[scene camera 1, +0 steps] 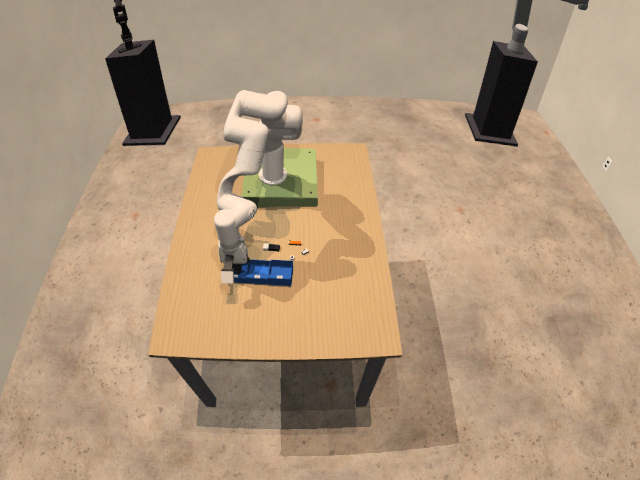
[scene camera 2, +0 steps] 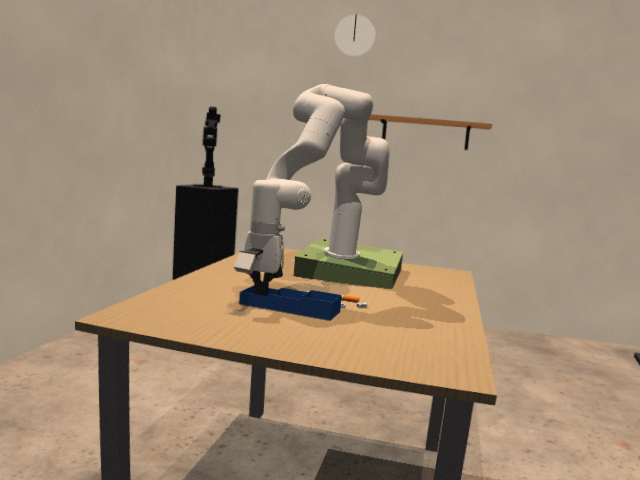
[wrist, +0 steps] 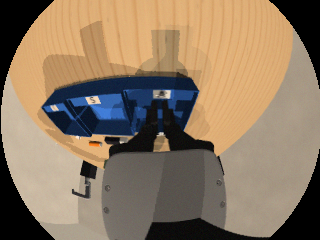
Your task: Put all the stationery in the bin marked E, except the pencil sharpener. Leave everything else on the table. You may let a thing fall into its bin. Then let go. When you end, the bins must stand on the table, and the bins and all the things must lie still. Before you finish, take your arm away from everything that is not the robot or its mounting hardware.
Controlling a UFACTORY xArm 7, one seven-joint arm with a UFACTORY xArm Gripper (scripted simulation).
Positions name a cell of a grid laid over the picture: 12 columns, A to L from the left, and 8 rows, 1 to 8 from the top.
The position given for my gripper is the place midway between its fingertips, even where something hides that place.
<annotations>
My gripper shows in scene camera 1 (E5), in scene camera 2 (E5) and in the wrist view (F4). A blue bin row shows in scene camera 1 (F5), in scene camera 2 (F6) and in the wrist view (E4).
</annotations>
